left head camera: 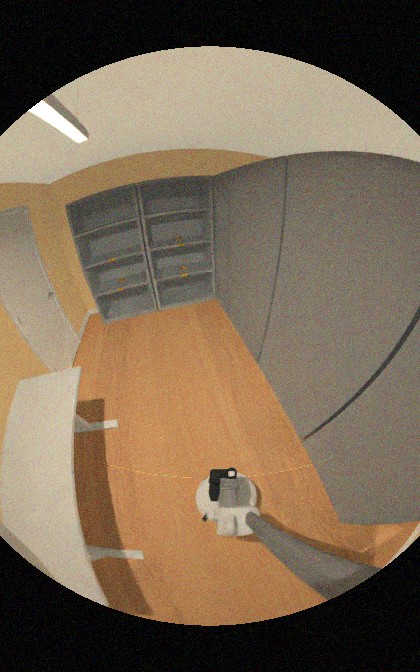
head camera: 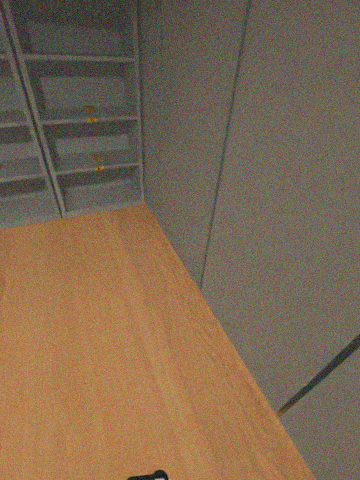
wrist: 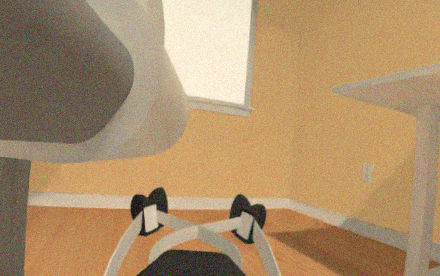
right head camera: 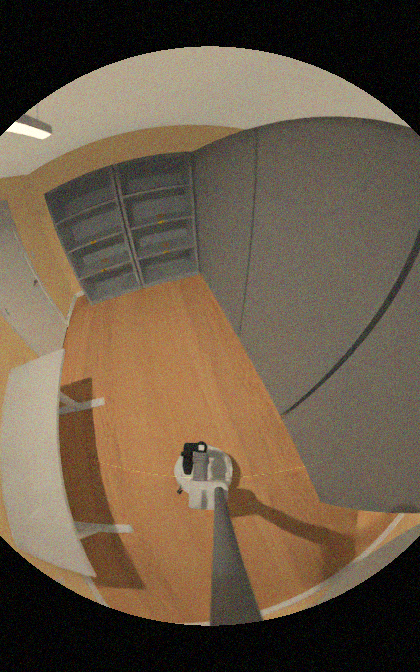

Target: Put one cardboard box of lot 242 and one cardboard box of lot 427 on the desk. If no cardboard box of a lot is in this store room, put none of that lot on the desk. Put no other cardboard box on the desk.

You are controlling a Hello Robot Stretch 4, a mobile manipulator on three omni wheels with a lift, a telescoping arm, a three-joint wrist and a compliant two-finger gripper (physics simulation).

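Places are measured from the robot's base along level axes (x down, y back, z left), in millimetres.
Pixels of known places: gripper, between the fingertips: [wrist: 199, 206].
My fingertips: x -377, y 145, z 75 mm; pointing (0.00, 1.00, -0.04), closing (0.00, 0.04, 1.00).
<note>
Behind a point stands the place of what it marks.
The desk [left head camera: 42, 450] [right head camera: 32, 450] has a pale top and light legs and stands at the left in both side head views. In the wrist view a corner of the desk [wrist: 395, 90] @(x -667, y 641, z 638 mm) shows at the right. No cardboard box can be made out. Small brown patches show on shelves of the grey rack, too small to identify, with yellow tags [head camera: 92, 120] @(x -943, y -2460, z 651 mm) [left head camera: 181, 245] [right head camera: 161, 221] on the shelf edges. My gripper [wrist: 199, 206] @(x -377, y 145, z 75 mm) is open, its two fingertips wide apart with nothing between them. It is away from the desk and the rack.
The grey shelf rack [head camera: 80, 121] @(x -940, y -2424, z 748 mm) [left head camera: 157, 306] [right head camera: 141, 284] stands at the far end. Tall grey panels [head camera: 290, 200] @(x -1086, y -868, z -482 mm) [left head camera: 350, 300] [right head camera: 320, 250] line the right side. A door [left head camera: 30, 280] is at the far left. A window [wrist: 210, 50] @(x -1210, y 1886, z -7 mm) shows in the wrist view.
</note>
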